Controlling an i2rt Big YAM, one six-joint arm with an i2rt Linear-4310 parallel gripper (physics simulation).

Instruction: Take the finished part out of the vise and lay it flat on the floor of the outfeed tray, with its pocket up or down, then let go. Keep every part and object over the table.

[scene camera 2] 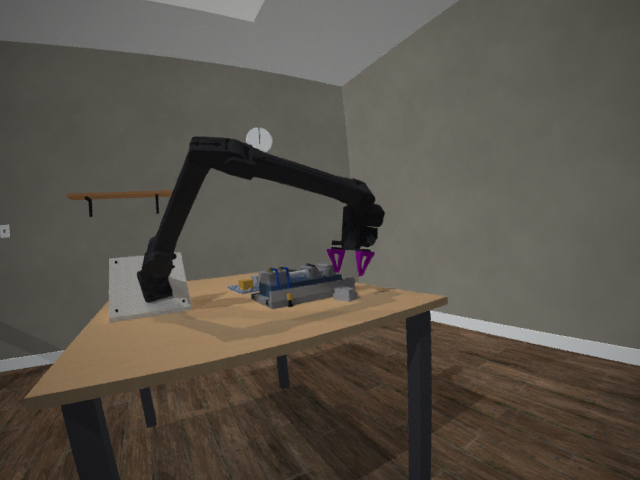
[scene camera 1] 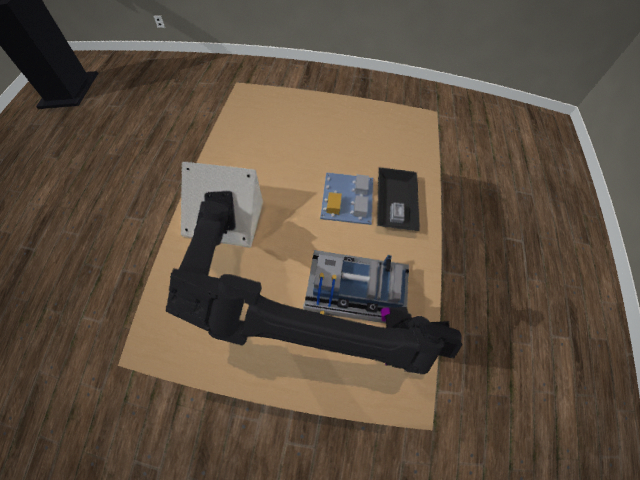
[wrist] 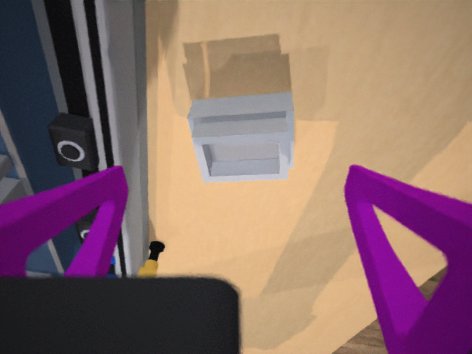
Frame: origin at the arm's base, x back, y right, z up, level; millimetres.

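Seen in the pictures: gripper, between the fingertips: [scene camera 2: 348,274] [wrist: 236,178]; arm's base, origin of its link: [scene camera 2: 154,285] [scene camera 1: 220,210].
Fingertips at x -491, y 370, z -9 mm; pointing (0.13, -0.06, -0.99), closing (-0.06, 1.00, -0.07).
Observation:
Offsets run from my fingertips to a thing's middle. "spot": to the spot under its first point.
The finished part, a light grey block {dx +22, dy +2, dz -57 mm} [scene camera 2: 344,293] [wrist: 242,127], lies on the table, out of the vise, beside its long side. Its rectangular pocket faces the wrist camera. The arm hides it in scene camera 1. The vise {dx +62, dy -163, dz -24 mm} [scene camera 1: 373,279] [scene camera 2: 310,294] [wrist: 125,100] is grey and blue. My gripper [scene camera 2: 349,273] [wrist: 236,178] is open and empty, its magenta fingertips wide apart. It hangs above the part, one finger on the vise side and the other over the table. The black outfeed tray [scene camera 1: 379,198] stands across the vise from the part, with another grey part {dx -75, dy -418, dz -45 mm} [scene camera 1: 397,212] inside it.
A blue board {spot: dx +109, dy -550, dz -66 mm} [scene camera 1: 341,181] with grey blocks {dx +48, dy -437, dz -48 mm} [scene camera 1: 361,205] and a yellow block {dx +137, dy -445, dz -48 mm} [scene camera 1: 333,203] stands left of the tray. A dark handle {spot: dx -11, dy -214, dz +21 mm} [scene camera 1: 387,261] and blue hoses {spot: dx +178, dy -117, dz +35 mm} [scene camera 1: 320,291] rise from the vise. A yellow-and-black fitting {dx +170, dy -74, dz -48 mm} [scene camera 2: 289,299] [wrist: 149,267] sticks out beside it. The table's right edge is near the part.

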